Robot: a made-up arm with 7 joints.
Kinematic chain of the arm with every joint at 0, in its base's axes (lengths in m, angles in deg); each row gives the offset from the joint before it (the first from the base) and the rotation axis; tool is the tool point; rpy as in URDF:
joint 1: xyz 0 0 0.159 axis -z
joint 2: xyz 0 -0.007 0.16 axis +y
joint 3: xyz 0 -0.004 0.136 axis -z
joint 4: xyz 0 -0.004 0.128 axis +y
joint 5: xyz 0 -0.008 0.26 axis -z
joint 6: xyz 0 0 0.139 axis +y
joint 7: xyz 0 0 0.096 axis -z
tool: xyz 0 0 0 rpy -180 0 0
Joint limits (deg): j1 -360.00..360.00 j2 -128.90..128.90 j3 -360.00..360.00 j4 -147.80..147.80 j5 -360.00..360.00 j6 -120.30..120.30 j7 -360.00..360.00
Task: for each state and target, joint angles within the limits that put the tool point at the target. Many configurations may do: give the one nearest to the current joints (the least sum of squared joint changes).
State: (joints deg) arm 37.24 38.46 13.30 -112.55 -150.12 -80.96 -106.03
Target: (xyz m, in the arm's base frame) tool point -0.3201 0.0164 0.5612
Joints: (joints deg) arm 23.80 26.30 -5.56 -125.54 -144.84 -79.27 -106.03
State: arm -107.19 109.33 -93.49 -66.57 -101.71 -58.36 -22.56
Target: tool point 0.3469 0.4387 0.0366
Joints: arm -99.45 112.32 -93.99 -67.09 -101.58 -56.17 -22.56
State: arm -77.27 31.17 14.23 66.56 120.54 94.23 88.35
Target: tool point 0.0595 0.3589 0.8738
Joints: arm -97.86 12.82 2.99 40.18 129.22 81.80 88.35
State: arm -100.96 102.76 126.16 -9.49 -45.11 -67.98 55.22
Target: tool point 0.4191 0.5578 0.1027
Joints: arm -54.30 113.20 120.79 11.64 -44.64 -49.49 55.22
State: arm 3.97 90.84 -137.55 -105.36 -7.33 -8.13 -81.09
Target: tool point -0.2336 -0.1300 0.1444
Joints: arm 15.14 104.53 -137.93 -142.53 -7.03 -15.54 -81.09
